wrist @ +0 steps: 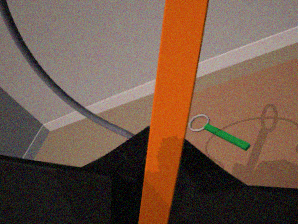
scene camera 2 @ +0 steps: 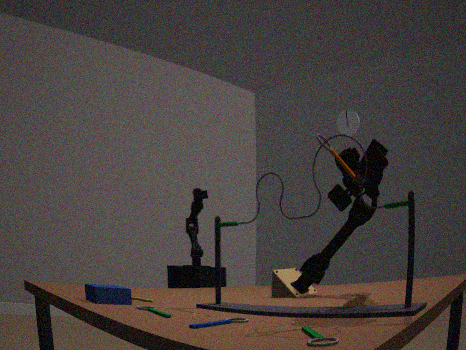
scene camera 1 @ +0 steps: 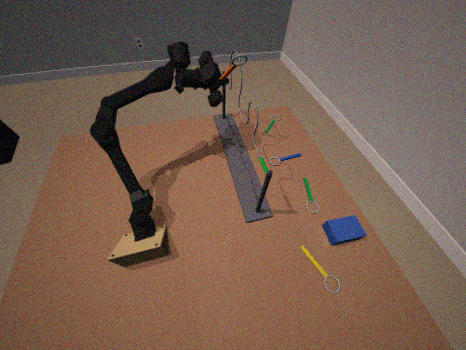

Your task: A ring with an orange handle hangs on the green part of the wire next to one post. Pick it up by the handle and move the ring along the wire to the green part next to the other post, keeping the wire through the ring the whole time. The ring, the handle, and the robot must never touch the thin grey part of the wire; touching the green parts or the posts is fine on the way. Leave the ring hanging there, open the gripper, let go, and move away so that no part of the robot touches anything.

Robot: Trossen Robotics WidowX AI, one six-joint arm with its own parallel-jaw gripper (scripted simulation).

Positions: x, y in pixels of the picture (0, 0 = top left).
Labels:
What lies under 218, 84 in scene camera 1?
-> The gripper.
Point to a blue block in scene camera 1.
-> At 345, 229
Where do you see a blue block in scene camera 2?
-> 101, 294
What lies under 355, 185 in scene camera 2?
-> The gripper.

